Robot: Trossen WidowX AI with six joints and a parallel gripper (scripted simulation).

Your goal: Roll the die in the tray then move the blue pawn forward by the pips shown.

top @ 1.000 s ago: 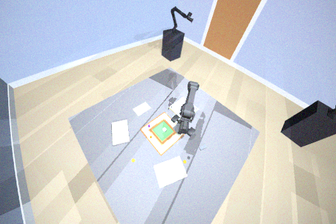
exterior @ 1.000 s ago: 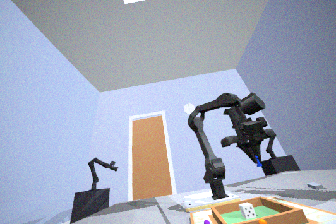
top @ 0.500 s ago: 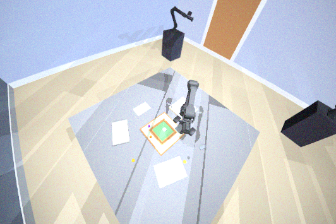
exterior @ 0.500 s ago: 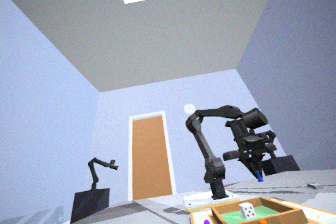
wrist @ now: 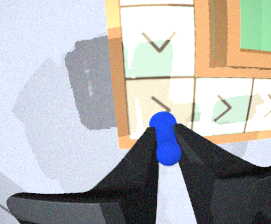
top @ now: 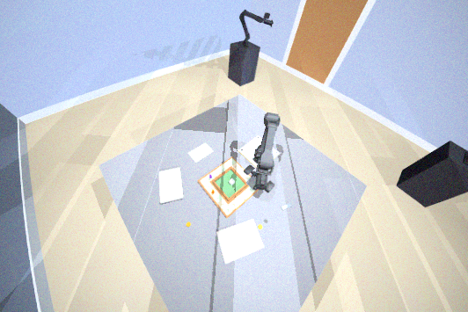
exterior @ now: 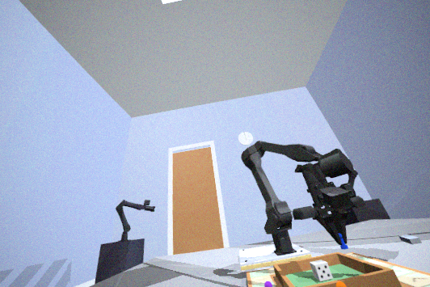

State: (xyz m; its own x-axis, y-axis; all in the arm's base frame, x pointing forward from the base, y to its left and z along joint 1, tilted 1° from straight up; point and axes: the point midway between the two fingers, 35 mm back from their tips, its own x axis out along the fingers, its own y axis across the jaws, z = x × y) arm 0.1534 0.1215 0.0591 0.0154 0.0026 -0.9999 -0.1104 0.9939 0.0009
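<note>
The white die is 10 cm ahead of my gripper tip, 11 cm to the right of it and 1 cm below it. Round my gripper tip: purple pawn 18 cm ahead, 22 cm to the right, 1 cm below; orange pawn 23 cm ahead, 13 cm to the right, 1 cm below; blue pawn 1 cm above.
</note>
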